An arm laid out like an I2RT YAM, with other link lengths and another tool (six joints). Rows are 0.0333 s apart.
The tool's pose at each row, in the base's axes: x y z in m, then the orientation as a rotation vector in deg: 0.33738 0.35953 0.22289 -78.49 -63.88 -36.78; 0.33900 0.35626 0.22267 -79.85 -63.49 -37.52; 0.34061 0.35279 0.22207 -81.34 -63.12 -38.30; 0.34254 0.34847 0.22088 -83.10 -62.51 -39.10; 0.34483 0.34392 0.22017 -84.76 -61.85 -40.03; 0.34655 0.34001 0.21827 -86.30 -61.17 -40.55
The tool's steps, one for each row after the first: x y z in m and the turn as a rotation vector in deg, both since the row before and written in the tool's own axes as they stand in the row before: -0.00034 0.00103 -0.00349 -1.45 -0.05 0.21; -0.00073 0.00125 -0.00359 -1.57 -0.11 0.20; -0.00134 0.00180 -0.00433 -1.80 -0.08 0.41; -0.00082 0.00205 -0.00465 -1.79 0.04 0.33; -0.00193 0.00221 -0.00364 -1.49 -0.08 0.53
